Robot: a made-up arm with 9 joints. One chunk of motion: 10 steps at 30 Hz.
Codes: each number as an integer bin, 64 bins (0 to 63) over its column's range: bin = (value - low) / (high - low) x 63, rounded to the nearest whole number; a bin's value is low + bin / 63 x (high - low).
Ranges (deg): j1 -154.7..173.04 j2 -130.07..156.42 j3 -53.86..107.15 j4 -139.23..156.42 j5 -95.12..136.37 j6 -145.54..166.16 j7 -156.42..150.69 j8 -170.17..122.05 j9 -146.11..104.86
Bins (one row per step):
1: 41 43 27 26 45 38 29 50 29
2: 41 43 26 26 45 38 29 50 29
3: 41 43 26 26 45 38 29 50 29
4: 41 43 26 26 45 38 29 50 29
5: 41 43 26 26 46 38 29 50 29
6: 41 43 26 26 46 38 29 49 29
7: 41 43 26 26 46 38 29 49 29
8: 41 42 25 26 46 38 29 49 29
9: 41 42 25 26 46 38 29 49 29
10: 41 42 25 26 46 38 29 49 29
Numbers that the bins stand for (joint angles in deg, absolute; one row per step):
1: 58.59 65.47 15.14 -17.22 70.23 42.47 -15.05 61.75 -30.58
2: 58.59 65.47 12.59 -17.22 70.23 42.47 -15.05 61.75 -30.58
3: 58.59 65.47 12.59 -17.22 70.23 42.47 -15.05 61.75 -30.58
4: 58.59 65.47 12.59 -17.22 70.23 42.47 -15.05 61.75 -30.58
5: 58.59 65.47 12.59 -17.22 73.90 42.47 -15.05 61.75 -30.58
6: 58.59 65.47 12.59 -17.22 73.90 42.47 -15.05 57.11 -30.58
7: 58.59 65.47 12.59 -17.22 73.90 42.47 -15.05 57.11 -30.58
8: 58.59 60.92 10.03 -17.22 73.90 42.47 -15.05 57.11 -30.58
9: 58.59 60.92 10.03 -17.22 73.90 42.47 -15.05 57.11 -30.58
10: 58.59 60.92 10.03 -17.22 73.90 42.47 -15.05 57.11 -30.58

